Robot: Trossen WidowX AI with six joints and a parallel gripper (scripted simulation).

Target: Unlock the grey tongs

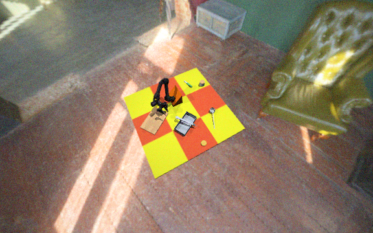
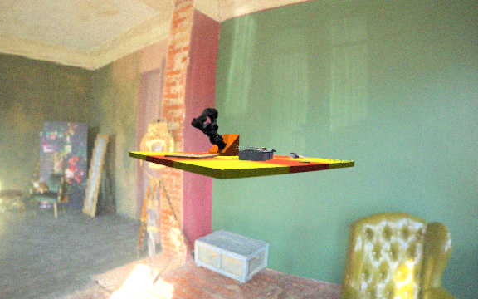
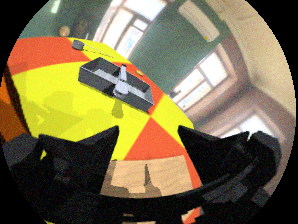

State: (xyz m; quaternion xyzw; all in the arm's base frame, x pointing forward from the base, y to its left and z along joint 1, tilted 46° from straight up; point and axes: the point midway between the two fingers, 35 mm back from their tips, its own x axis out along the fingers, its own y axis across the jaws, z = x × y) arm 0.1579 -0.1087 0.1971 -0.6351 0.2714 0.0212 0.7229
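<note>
Right now the roasting tin is 230 mm ahead of my gripper tip, 150 mm to the left of it and 110 mm below it. Also, from my gripper tip: wooden board: 70 mm behind, 170 mm to the right, 130 mm below.
</note>
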